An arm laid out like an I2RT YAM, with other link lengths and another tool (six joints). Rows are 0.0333 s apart.
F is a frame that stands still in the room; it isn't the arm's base.
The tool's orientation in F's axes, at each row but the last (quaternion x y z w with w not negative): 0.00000 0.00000 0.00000 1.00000; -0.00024 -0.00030 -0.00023 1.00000; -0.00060 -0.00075 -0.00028 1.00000; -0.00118 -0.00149 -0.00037 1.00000; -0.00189 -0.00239 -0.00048 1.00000; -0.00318 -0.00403 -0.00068 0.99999; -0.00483 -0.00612 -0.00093 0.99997; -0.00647 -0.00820 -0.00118 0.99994; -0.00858 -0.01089 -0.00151 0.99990; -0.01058 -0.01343 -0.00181 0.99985; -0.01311 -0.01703 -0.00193 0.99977; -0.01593 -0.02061 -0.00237 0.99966
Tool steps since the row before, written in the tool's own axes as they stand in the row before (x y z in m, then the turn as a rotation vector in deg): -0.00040 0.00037 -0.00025 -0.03 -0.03 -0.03; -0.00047 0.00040 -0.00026 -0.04 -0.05 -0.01; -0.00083 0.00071 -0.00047 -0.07 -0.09 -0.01; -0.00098 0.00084 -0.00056 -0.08 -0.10 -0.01; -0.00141 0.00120 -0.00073 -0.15 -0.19 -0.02; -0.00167 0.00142 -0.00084 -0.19 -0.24 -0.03; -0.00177 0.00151 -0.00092 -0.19 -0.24 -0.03; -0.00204 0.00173 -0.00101 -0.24 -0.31 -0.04; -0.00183 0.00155 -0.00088 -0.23 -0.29 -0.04; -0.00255 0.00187 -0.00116 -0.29 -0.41 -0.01; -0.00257 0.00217 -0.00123 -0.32 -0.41 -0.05; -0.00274 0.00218 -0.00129 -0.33 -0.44 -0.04
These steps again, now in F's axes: -0.00040 0.00037 -0.00025 -0.03 -0.03 -0.03; -0.00047 0.00040 -0.00026 -0.04 -0.05 -0.01; -0.00083 0.00071 -0.00047 -0.07 -0.09 -0.01; -0.00098 0.00084 -0.00056 -0.08 -0.10 -0.01; -0.00141 0.00120 -0.00074 -0.15 -0.19 -0.02; -0.00166 0.00142 -0.00086 -0.19 -0.24 -0.03; -0.00176 0.00150 -0.00096 -0.19 -0.24 -0.03; -0.00202 0.00172 -0.00107 -0.24 -0.31 -0.04; -0.00181 0.00154 -0.00095 -0.23 -0.29 -0.04; -0.00251 0.00185 -0.00127 -0.29 -0.41 -0.01; -0.00252 0.00215 -0.00137 -0.32 -0.41 -0.05; -0.00267 0.00215 -0.00147 -0.33 -0.44 -0.04
